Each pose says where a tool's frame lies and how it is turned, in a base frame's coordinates. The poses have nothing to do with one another.
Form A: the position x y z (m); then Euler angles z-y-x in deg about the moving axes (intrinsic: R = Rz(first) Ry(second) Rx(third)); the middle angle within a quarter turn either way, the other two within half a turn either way.
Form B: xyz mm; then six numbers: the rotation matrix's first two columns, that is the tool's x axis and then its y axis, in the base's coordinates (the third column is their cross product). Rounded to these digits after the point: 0 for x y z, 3 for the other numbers.
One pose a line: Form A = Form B
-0.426 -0.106 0.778 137.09 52.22 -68.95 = -426 -106 778 -0.449 0.417 -0.790 0.296 -0.765 -0.572
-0.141 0.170 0.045 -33.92 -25.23 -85.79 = -141 170 45 0.751 -0.505 0.426 0.394 -0.176 -0.902
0.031 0.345 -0.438 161.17 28.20 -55.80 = 31 345 -438 -0.834 0.284 -0.473 0.189 -0.658 -0.729
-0.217 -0.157 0.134 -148.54 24.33 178.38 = -217 -157 134 -0.777 -0.476 -0.412 -0.532 0.847 0.026
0.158 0.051 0.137 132.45 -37.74 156.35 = 158 51 137 -0.534 0.584 0.612 0.842 0.437 0.317
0.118 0.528 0.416 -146.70 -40.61 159.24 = 118 528 416 -0.635 -0.417 0.651 -0.321 0.908 0.269
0.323 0.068 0.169 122.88 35.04 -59.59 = 323 68 169 -0.444 0.688 -0.574 -0.156 -0.691 -0.706
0.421 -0.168 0.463 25.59 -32.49 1.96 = 421 -168 463 0.761 0.364 0.537 -0.448 0.893 0.029
